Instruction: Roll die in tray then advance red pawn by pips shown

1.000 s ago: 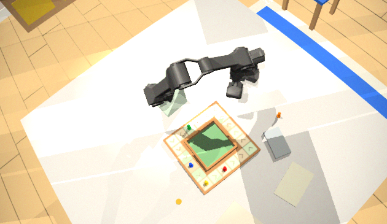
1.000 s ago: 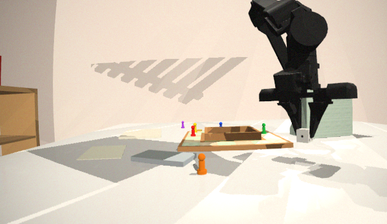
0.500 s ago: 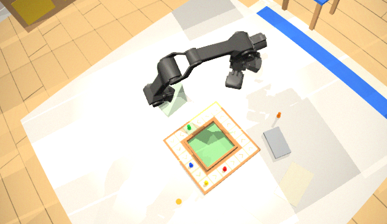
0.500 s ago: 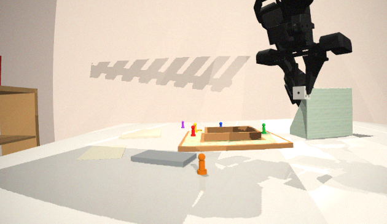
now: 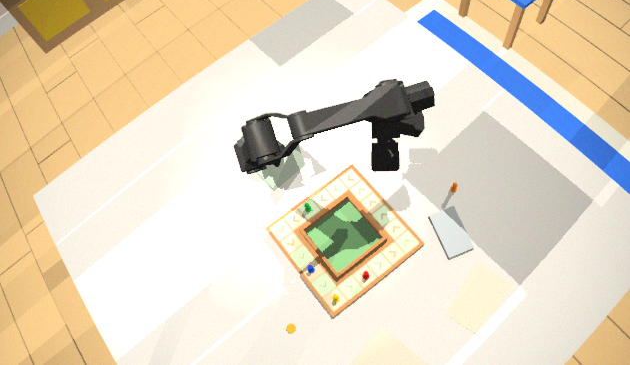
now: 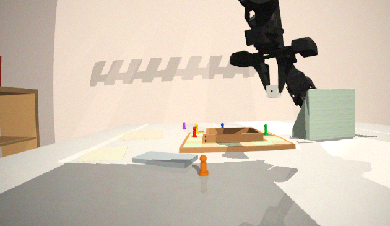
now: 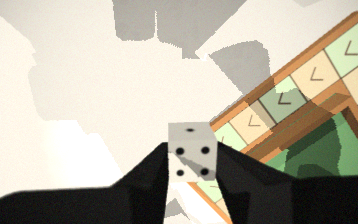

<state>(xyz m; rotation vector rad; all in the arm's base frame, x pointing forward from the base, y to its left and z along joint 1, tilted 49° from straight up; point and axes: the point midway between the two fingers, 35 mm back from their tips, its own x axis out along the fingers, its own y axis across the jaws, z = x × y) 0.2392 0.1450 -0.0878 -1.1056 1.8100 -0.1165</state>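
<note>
The red pawn is 140 mm ahead of my gripper tip, 250 mm to the right of it and 110 mm below it. From my gripper tip the other things lie so: white die right at my gripper tip; orange pawn 170 mm ahead, 80 mm to the left, 120 mm below; green-floored tray 40 mm ahead, 200 mm to the right, 130 mm below.
</note>
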